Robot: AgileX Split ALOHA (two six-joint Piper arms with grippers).
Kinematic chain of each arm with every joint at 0, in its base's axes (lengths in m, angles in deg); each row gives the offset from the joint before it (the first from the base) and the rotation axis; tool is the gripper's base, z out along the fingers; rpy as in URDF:
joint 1: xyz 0 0 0.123 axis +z
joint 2: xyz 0 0 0 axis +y
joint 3: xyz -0.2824 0 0.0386 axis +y
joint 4: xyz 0.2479 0 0.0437 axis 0.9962 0 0.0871
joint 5: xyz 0 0 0 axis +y
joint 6: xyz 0.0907 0 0.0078 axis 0.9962 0 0.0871
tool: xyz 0 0 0 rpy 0 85 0
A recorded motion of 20 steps. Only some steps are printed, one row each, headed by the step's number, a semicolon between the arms.
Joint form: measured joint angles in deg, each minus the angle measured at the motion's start. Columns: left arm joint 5, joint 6, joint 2, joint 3, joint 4, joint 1; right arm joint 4, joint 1, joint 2, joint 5, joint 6, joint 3.
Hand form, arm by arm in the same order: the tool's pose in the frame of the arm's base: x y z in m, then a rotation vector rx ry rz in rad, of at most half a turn. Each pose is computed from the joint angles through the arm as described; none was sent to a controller.
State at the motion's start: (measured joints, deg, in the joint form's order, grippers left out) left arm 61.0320 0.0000 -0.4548 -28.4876 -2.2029 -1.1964; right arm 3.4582 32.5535 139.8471 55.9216 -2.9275 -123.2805
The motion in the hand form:
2: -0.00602 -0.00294 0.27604 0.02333 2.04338 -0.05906; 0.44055 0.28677 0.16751 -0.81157 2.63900 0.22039
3: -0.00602 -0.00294 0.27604 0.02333 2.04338 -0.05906; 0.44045 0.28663 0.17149 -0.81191 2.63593 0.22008
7: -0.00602 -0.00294 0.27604 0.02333 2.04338 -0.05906; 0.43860 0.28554 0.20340 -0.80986 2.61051 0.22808
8: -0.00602 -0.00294 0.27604 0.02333 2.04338 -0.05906; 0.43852 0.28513 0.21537 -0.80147 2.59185 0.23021
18: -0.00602 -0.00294 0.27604 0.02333 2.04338 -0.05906; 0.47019 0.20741 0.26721 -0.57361 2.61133 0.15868
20: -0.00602 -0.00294 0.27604 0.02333 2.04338 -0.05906; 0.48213 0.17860 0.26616 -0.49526 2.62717 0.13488
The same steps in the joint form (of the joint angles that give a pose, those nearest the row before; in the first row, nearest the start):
2: 0.00 0.00 0.00 0.00 0.00 0.00; 0.07 0.00 -0.33 0.29 -0.07 -0.38
3: 0.00 0.00 0.00 0.00 0.00 0.00; 0.00 0.00 -0.57 0.79 -0.07 -0.79
7: 0.00 0.00 0.00 0.00 0.00 0.00; -0.08 0.00 -2.47 4.62 -0.01 -4.16
8: 0.00 0.00 0.00 0.00 0.00 0.00; -0.32 0.00 -3.10 5.43 0.24 -5.51
18: 0.00 0.00 0.00 0.00 0.00 0.00; -2.02 -8.99 -5.27 13.43 1.54 -13.00
20: 0.00 0.00 0.00 0.00 0.00 0.00; -2.20 -12.44 -5.16 13.46 1.54 -13.00

